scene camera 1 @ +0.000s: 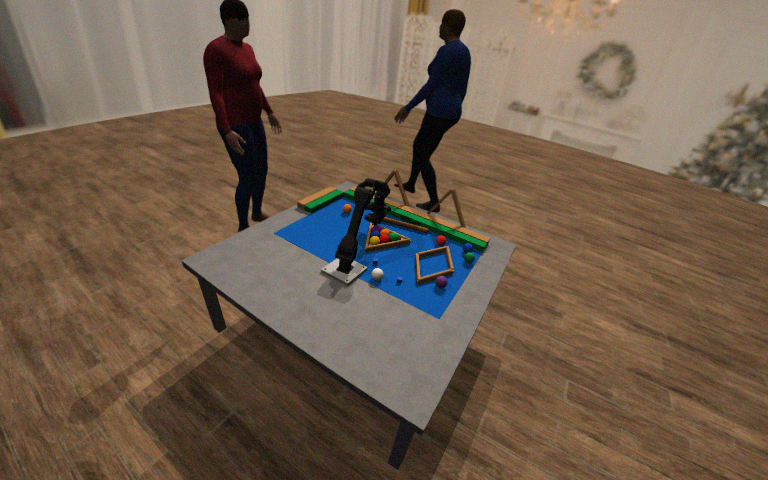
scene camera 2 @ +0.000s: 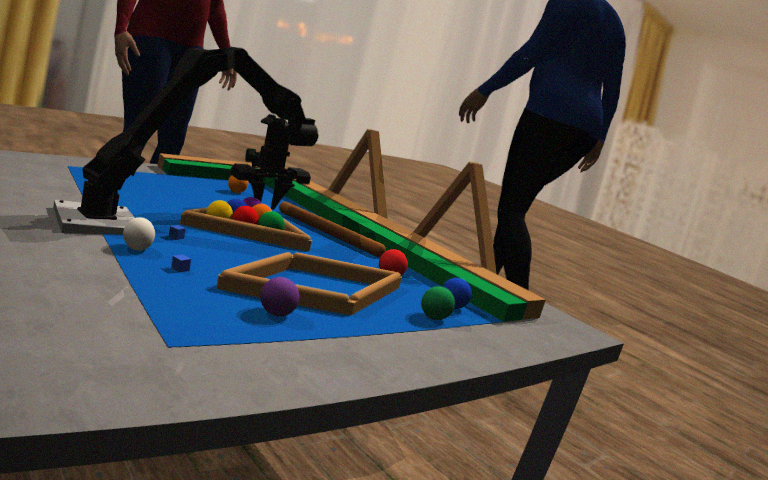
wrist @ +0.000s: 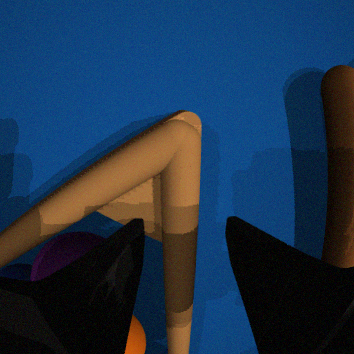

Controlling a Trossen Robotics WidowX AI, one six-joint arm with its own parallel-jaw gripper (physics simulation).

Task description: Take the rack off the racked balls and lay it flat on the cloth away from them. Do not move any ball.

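Frame: origin at the arm's base, x ahead, y left, z up, level; metres.
Seen in the pictures: gripper, fingertip midpoint: [wrist: 185,226]; arm's base, link origin: [scene camera 1: 345,268] [scene camera 2: 96,214].
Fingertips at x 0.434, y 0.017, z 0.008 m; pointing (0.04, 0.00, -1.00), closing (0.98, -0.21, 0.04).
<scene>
Offsets run from my fingertips to a thing's top centre. Level surfaces: height alone.
The triangular wooden rack {0.069 m back, 0.043 m right, 0.007 m up} [scene camera 1: 387,246] [scene camera 2: 243,230] [wrist: 181,190] lies flat on the blue cloth {0.023 m down} [scene camera 1: 317,226] [scene camera 2: 215,322] [wrist: 100,60]. Inside it are a yellow {0.168 m back, 0.056 m right, 0.033 m up} [scene camera 2: 219,208], a red {0.125 m back, 0.095 m right, 0.033 m up} [scene camera 2: 245,214], a green {0.083 m back, 0.133 m right, 0.033 m up} [scene camera 2: 272,220], an orange {0.071 m back, 0.077 m right, 0.033 m up} [scene camera 2: 262,210] [wrist: 136,337], a blue {0.113 m back, 0.039 m right, 0.033 m up} [scene camera 2: 235,204] and a purple ball {0.059 m back, 0.021 m right, 0.033 m up} [scene camera 1: 376,228] [wrist: 65,252]. My gripper [scene camera 1: 376,221] [scene camera 2: 266,205] [wrist: 185,226] is partly open, pointing down over the rack's far side. In the wrist view that rail shows between the fingertips, untouched as far as I can tell. The left finger hides part of the balls.
A wooden rod {0.108 m ahead, 0.113 m right, 0.006 m up} [scene camera 1: 404,224] [scene camera 2: 334,229] [wrist: 342,175] lies between rack and green cushion [scene camera 2: 396,237]. A four-sided rack {0.177 m back, 0.394 m right, 0.007 m up} [scene camera 1: 417,268] [scene camera 2: 339,268] lies nearer scene camera 2. Loose white {0.414 m back, 0.176 m right, 0.033 m up} [scene camera 2: 138,234], purple {0.319 m back, 0.463 m right, 0.033 m up} [scene camera 2: 280,296], red {0.033 m ahead, 0.381 m right, 0.033 m up} [scene camera 2: 393,262], green {0.051 m back, 0.557 m right, 0.033 m up} [scene camera 2: 437,302], blue {0.035 m ahead, 0.536 m right, 0.033 m up} [scene camera 2: 457,292] and orange balls {0.078 m ahead, 0.237 m left, 0.033 m up} [scene camera 2: 237,183] stand around.
</scene>
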